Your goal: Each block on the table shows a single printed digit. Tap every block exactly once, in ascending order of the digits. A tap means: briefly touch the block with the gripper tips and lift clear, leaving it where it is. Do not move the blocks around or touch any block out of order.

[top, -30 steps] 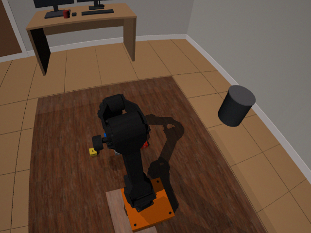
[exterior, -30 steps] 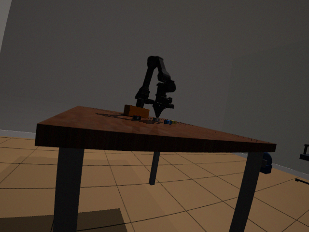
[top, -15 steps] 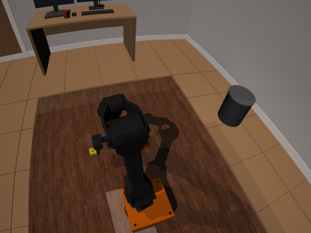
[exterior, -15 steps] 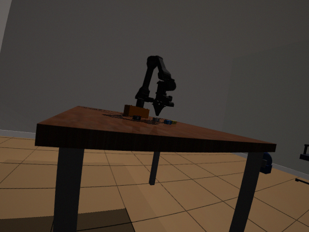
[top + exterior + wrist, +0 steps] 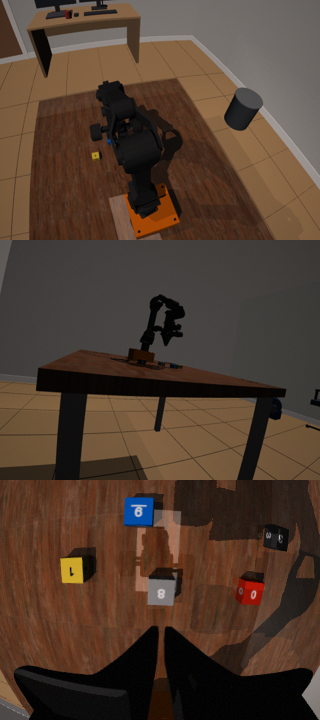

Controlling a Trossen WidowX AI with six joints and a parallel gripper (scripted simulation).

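Now: gripper tip 11 cm above the blue block, 9 cm short of it and 1 cm to the right of it. Round my gripper tip: yellow block 11 cm below, 10 cm to the left, 4 cm ahead; then red block 13 cm to the right, 11 cm below, 2 cm behind; then grey block 11 cm below, 1 cm behind.
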